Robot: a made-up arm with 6 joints. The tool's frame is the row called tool.
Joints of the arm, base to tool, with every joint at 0 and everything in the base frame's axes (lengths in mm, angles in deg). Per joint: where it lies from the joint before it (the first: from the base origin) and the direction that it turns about. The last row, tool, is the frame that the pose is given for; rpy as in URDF.
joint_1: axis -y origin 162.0 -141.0 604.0
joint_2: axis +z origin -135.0 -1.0 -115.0
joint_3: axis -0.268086 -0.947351 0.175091 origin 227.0 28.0 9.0
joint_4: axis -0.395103 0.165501 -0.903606 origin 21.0 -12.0 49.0
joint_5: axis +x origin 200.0 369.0 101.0
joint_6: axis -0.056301 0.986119 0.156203 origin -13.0 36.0 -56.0
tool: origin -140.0 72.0 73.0 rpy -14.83 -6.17 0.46
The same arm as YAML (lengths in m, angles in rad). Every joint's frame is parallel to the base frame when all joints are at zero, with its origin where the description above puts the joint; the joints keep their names.
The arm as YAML. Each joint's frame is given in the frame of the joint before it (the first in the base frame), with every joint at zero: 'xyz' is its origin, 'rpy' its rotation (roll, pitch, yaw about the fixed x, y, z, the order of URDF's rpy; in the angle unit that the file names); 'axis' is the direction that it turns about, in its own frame. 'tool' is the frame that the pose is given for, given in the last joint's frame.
units:
  length: m
  angle: rad
joints:
  - name: joint_1
    type: revolute
    origin:
      xyz: [0.162, -0.141, 0.604]
      rpy: [0.0, 0.0, 0.0]
    axis: "-y"
  - name: joint_2
    type: revolute
    origin:
      xyz: [-0.135, -0.001, -0.115]
      rpy: [0.0, 0.0, 0.0]
    axis: "+z"
  - name: joint_3
    type: revolute
    origin:
      xyz: [0.227, 0.028, 0.009]
      rpy: [0.0, 0.0, 0.0]
    axis: [-0.268086, -0.947351, 0.175091]
  - name: joint_4
    type: revolute
    origin:
      xyz: [0.021, -0.012, 0.049]
      rpy: [0.0, 0.0, 0.0]
    axis: [-0.395103, 0.165501, -0.903606]
  - name: joint_5
    type: revolute
    origin:
      xyz: [0.2, 0.369, 0.101]
      rpy: [0.0, 0.0, 0.0]
    axis: "+x"
  - name: joint_6
    type: revolute
    origin:
      xyz: [-0.013, 0.036, -0.056]
      rpy: [0.0, 0.0, 0.0]
    axis: [-0.056301, 0.986119, 0.156203]
tool:
  origin:
    xyz: [-0.14, 0.072, 0.073]
    rpy: [-0.2588, -0.1077, 0.008]

